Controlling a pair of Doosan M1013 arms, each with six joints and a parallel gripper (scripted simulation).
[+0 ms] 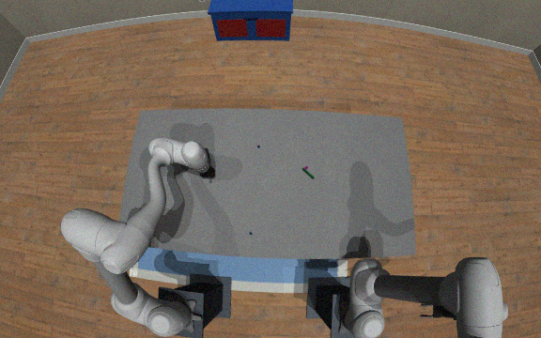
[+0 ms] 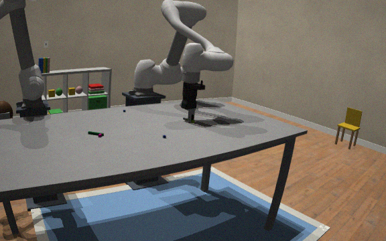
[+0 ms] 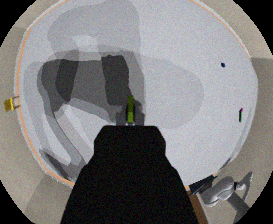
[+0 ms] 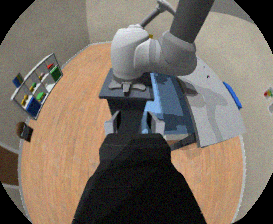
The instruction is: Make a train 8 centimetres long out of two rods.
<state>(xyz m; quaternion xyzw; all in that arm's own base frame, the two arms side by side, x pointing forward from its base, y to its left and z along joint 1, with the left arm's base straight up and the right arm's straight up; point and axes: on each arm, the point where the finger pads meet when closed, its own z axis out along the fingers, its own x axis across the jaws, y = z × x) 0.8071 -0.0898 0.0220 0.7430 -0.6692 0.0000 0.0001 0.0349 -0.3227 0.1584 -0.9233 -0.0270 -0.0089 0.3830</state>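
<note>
Now: the lime rod 2 cm below my left hand. Round my left hand: grey rod (4 cm behind, 2 cm below); then magenta rod (3 cm ahead, 53 cm to the right, 2 cm below); then green rod (54 cm to the right, 2 cm below).
</note>
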